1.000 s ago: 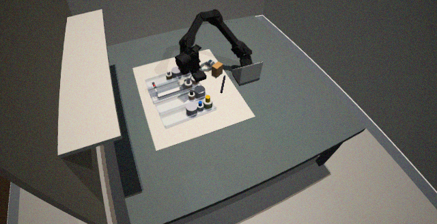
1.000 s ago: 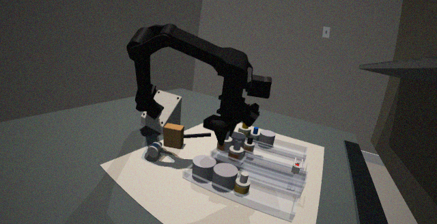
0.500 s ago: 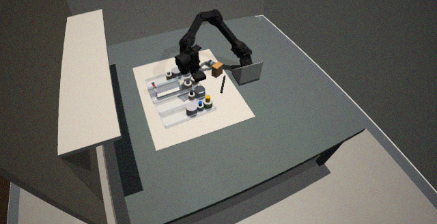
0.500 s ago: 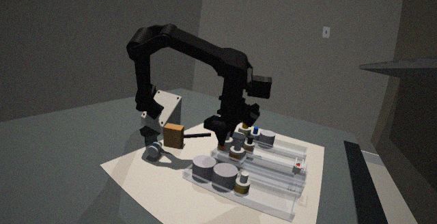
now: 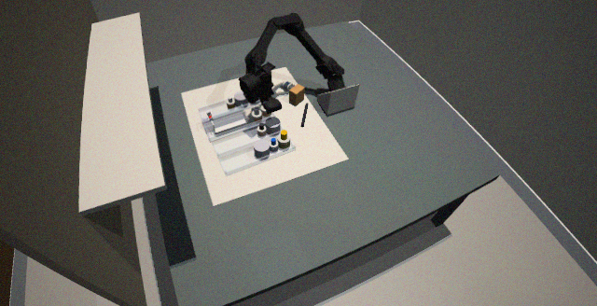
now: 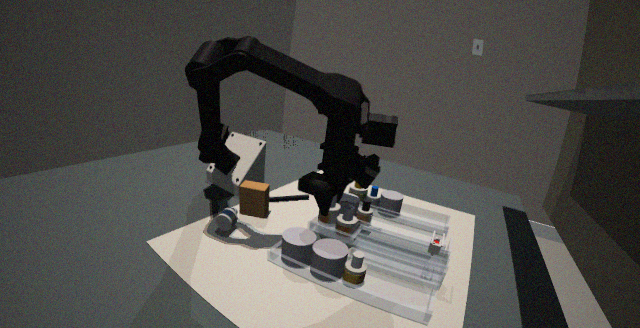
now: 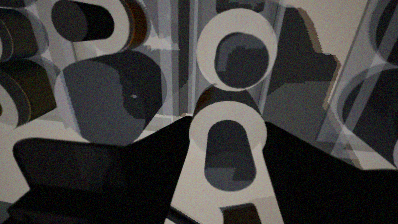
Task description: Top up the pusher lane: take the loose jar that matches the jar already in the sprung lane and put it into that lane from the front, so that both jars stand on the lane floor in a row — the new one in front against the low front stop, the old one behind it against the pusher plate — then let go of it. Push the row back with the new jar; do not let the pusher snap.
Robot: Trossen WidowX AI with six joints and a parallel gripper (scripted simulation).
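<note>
Now: gripper tip 16 cm past the brown box, 7 cm to the left of it and 1 cm above it. Round my gripper tip: clear lane rack: 15 cm ahead, 3 cm below; shelf: 50 cm ahead, 6 cm to the left, 32 cm above; black stick: 16 cm behind, 3 cm to the left, 4 cm below.
</note>
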